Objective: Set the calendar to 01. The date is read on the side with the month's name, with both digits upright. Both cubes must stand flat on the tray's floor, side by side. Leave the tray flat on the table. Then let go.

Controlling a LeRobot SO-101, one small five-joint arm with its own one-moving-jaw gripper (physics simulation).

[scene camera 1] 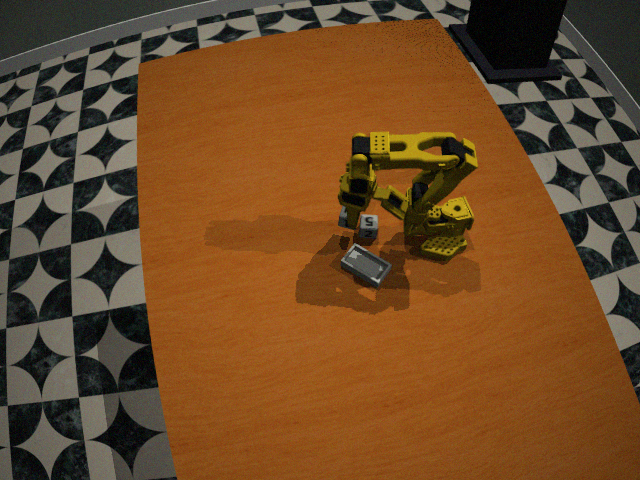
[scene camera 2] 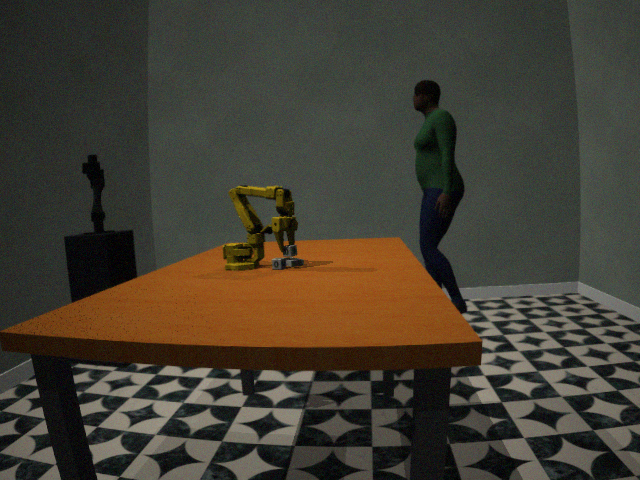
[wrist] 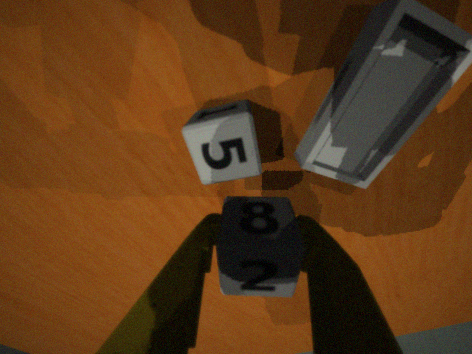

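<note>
My gripper (scene camera 1: pixel 349 223) (scene camera 2: pixel 288 249) (wrist: pixel 258 220) is shut on a cube (scene camera 1: pixel 342 217) (scene camera 2: pixel 291 251) (wrist: pixel 260 245), its jaws pressing on two sides. In the wrist view this cube shows an 8 and a 2 and is mostly in shadow. It hangs above the table. A second, white cube (scene camera 1: pixel 368 226) (scene camera 2: pixel 278 264) (wrist: pixel 223 150) stands flat on the table, with a 5 on top; scene camera 1 also shows a 2 on its side, and the wrist view a dark mark on another side. The grey tray (scene camera 1: pixel 366 264) (scene camera 2: pixel 296 262) (wrist: pixel 390 95) lies flat and empty beside it. No month's name is readable.
The wooden table (scene camera 1: pixel 268 361) (scene camera 2: pixel 248 310) bears everything. The arm's yellow base (scene camera 1: pixel 443 246) (scene camera 2: pixel 240 256) stands to the right of the loose cube in scene camera 1. A person (scene camera 2: pixel 436 149) stands beyond the table, and a dark pedestal (scene camera 2: pixel 100 263) stands at the left in scene camera 2.
</note>
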